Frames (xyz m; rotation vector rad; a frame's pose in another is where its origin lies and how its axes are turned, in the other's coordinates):
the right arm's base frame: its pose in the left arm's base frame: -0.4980 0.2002 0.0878 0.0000 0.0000 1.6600
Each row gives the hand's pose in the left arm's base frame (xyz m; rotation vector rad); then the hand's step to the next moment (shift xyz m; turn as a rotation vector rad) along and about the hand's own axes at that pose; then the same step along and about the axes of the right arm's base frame.
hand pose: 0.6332 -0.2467 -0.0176 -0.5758 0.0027 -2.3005
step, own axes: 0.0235 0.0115 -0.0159 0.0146 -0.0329 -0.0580
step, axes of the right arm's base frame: -0.0255 0.0155 -0.0068 0.0089 0.0541 -0.0406
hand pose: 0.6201 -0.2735 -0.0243 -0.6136 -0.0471 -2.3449
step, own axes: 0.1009 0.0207 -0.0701 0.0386 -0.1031 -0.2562
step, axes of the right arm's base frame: -0.0853 0.0885 -0.0203 0.0200 0.1969 -0.1964
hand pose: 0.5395 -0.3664 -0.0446 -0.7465 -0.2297 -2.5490
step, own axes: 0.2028 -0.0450 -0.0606 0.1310 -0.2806 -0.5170
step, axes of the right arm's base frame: -0.0393 0.2046 0.0586 0.0894 0.4677 -0.3694
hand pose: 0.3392 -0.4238 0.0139 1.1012 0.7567 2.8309
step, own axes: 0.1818 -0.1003 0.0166 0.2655 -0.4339 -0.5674
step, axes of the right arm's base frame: 0.1407 0.1302 0.0815 0.2407 0.6127 -0.3839
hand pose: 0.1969 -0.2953 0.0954 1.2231 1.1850 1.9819
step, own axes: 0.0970 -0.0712 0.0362 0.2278 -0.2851 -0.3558
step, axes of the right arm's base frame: 0.1250 0.0017 -0.0129 0.2072 0.4074 -0.2256
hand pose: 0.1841 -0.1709 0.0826 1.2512 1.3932 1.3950
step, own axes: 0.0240 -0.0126 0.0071 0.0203 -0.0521 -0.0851
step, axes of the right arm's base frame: 0.0258 -0.0029 -0.0104 0.0142 0.0917 -0.0418
